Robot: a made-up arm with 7 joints. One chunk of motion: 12 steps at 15 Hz.
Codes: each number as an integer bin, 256 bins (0 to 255) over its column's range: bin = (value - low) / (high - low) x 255, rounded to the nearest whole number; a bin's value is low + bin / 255 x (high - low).
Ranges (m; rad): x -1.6..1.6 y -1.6..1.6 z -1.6..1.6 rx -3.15..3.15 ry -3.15..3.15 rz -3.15..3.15
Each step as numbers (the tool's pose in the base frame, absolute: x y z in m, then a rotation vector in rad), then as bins.
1 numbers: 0.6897 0.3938 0.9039 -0.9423 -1.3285 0.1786
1 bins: 182 159 200 89 74 135
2 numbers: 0.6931 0.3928 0.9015 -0.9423 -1.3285 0.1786
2 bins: 183 159 199 89 74 135
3 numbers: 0.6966 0.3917 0.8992 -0.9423 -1.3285 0.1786
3 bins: 183 159 199 89 74 135
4 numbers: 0.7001 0.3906 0.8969 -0.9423 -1.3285 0.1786
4 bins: 183 159 199 89 74 135
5 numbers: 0.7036 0.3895 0.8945 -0.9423 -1.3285 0.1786
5 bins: 184 159 199 89 74 135
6 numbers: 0.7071 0.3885 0.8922 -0.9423 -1.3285 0.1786
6 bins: 184 158 199 89 74 135
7 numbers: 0.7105 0.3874 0.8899 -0.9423 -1.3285 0.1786
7 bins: 184 158 198 89 74 135
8 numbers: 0.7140 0.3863 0.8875 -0.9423 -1.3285 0.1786
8 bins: 184 158 198 89 74 135
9 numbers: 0.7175 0.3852 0.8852 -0.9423 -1.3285 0.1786
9 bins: 185 158 198 89 74 135
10 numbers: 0.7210 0.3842 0.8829 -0.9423 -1.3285 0.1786
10 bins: 185 158 198 89 74 135
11 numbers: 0.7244 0.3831 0.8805 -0.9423 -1.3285 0.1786
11 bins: 185 158 198 89 74 135
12 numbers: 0.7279 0.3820 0.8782 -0.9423 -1.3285 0.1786
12 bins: 186 158 197 89 74 135
